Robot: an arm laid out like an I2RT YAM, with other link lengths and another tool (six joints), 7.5 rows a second.
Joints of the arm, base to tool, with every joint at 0 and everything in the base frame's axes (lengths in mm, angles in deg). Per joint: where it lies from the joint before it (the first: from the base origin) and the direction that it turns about. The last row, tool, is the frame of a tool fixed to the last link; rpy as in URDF.
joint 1: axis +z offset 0 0 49.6
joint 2: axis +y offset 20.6 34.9 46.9
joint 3: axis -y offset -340.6 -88.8 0
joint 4: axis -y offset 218 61.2 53.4
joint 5: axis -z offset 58.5 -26.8 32
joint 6: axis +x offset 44.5 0 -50.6
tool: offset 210 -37 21 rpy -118.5 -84.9 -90
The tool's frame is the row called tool.
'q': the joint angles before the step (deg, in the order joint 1, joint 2, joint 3, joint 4, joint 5, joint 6). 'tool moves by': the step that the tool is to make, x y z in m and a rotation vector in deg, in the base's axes. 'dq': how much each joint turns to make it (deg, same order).
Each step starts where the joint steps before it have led.
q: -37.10, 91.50, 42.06, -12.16, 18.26, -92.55
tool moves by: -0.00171, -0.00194, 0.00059, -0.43, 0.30, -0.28
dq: 0.00, 0.00, 0.00, 0.02, 0.59, 0.00
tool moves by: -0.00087, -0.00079, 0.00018, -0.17, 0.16, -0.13
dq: 0.00, 0.01, 0.01, -0.03, 0.27, 0.00
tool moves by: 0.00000, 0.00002, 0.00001, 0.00, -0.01, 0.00
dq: 0.00, -0.01, -0.01, 0.01, -0.01, 0.00
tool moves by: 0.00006, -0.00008, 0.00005, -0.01, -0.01, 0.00
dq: -0.01, 0.00, 0.01, 0.01, 0.00, -0.01
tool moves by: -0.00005, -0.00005, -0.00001, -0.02, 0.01, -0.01
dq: 0.01, 0.00, -0.01, 0.02, 0.03, 0.01
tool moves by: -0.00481, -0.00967, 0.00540, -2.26, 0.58, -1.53
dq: 0.22, -0.06, 0.04, 0.61, 2.73, 0.53
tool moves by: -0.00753, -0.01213, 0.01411, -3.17, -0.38, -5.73
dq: 2.16, -0.18, 1.36, -2.05, 5.87, 6.36
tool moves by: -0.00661, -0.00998, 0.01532, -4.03, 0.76, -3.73
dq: 2.34, -0.04, 1.12, -1.68, 6.21, 4.12
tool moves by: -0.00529, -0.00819, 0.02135, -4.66, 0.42, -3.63
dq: 2.77, -0.20, 1.66, -2.64, 6.71, 4.66
